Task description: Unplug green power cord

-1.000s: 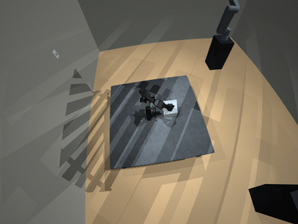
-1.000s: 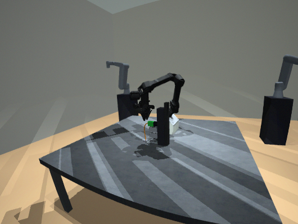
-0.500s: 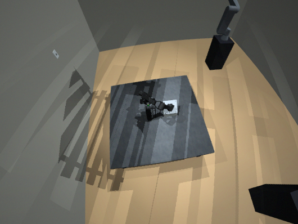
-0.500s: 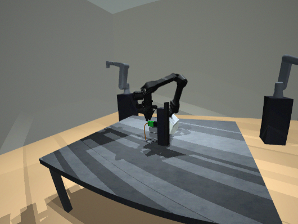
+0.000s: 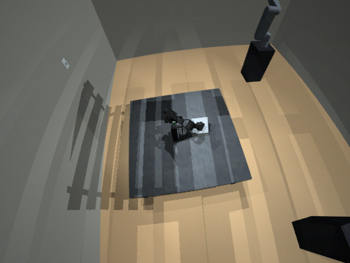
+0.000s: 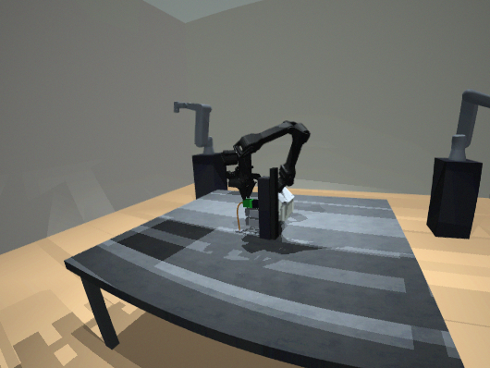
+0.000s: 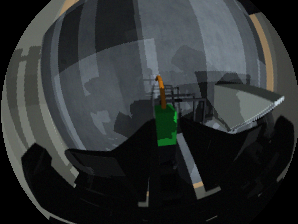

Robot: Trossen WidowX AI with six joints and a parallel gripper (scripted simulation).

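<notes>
Right now the green plug is 30 mm to the left of my gripper tip and 10 mm below it.
</notes>
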